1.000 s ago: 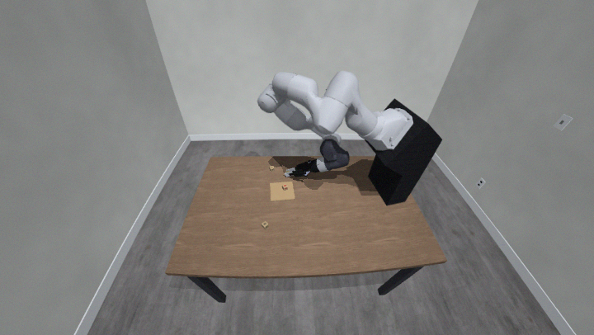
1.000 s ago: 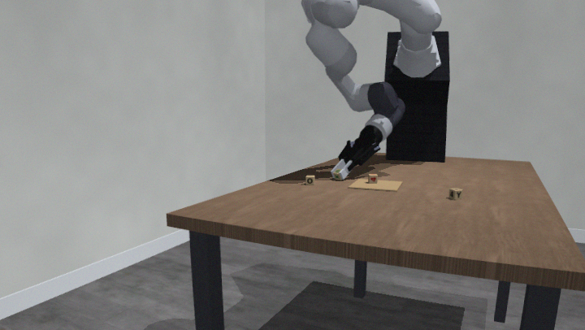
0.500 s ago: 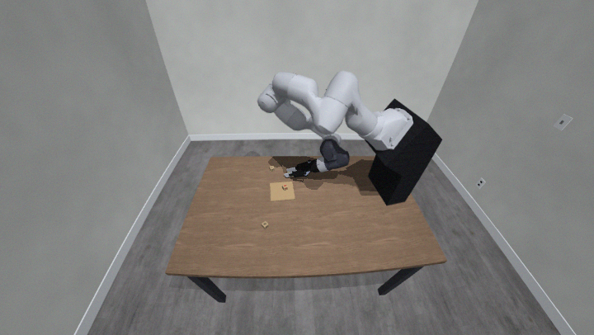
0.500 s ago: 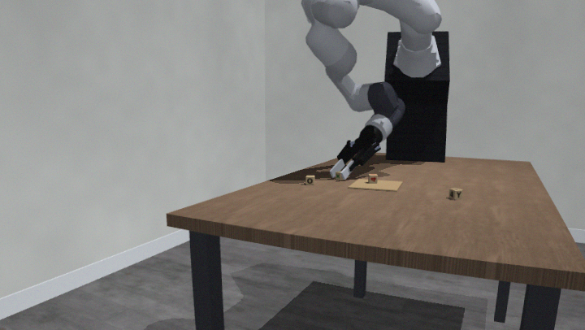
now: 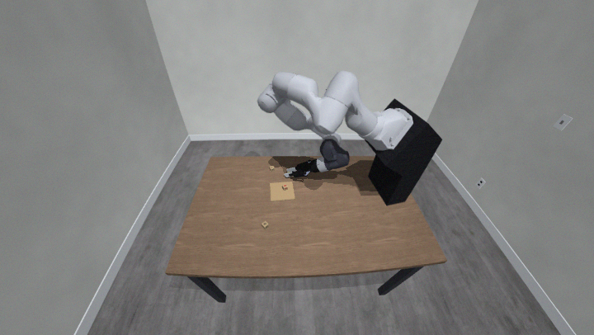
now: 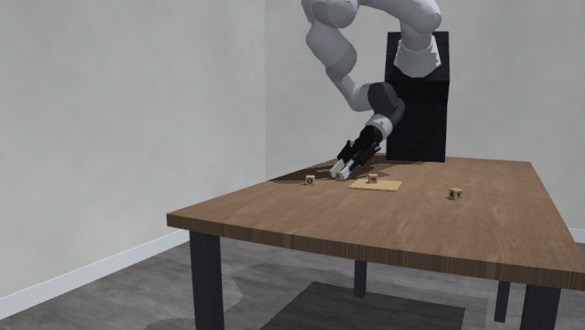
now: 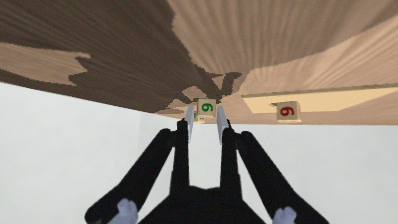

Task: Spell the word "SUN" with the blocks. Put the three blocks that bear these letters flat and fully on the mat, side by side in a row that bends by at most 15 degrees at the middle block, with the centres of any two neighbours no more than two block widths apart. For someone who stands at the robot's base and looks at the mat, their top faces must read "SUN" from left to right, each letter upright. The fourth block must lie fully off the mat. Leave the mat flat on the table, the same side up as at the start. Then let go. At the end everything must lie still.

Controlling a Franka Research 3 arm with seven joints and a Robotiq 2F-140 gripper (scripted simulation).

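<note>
Right now the U block is 1 cm ahead of my hand and 2 cm below it. Round my hand: S block: 11 cm ahead, 7 cm to the right, 2 cm below; then tan mat: 7 cm ahead, 12 cm to the left, 3 cm below.
</note>
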